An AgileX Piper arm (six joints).
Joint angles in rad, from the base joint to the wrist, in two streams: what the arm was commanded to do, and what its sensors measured. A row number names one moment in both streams.
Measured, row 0: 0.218, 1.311, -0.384, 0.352, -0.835, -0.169
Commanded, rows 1 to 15: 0.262, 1.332, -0.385, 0.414, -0.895, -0.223; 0.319, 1.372, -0.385, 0.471, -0.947, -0.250; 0.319, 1.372, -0.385, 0.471, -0.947, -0.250; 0.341, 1.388, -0.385, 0.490, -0.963, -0.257; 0.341, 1.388, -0.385, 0.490, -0.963, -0.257; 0.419, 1.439, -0.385, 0.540, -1.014, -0.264; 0.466, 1.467, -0.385, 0.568, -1.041, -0.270; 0.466, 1.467, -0.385, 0.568, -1.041, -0.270; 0.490, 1.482, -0.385, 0.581, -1.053, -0.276; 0.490, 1.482, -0.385, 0.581, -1.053, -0.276; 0.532, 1.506, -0.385, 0.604, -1.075, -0.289; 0.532, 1.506, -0.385, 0.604, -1.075, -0.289; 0.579, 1.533, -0.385, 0.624, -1.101, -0.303; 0.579, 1.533, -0.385, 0.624, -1.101, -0.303; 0.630, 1.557, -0.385, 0.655, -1.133, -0.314
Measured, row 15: 0.575, 1.533, -0.386, 0.620, -1.079, -0.284
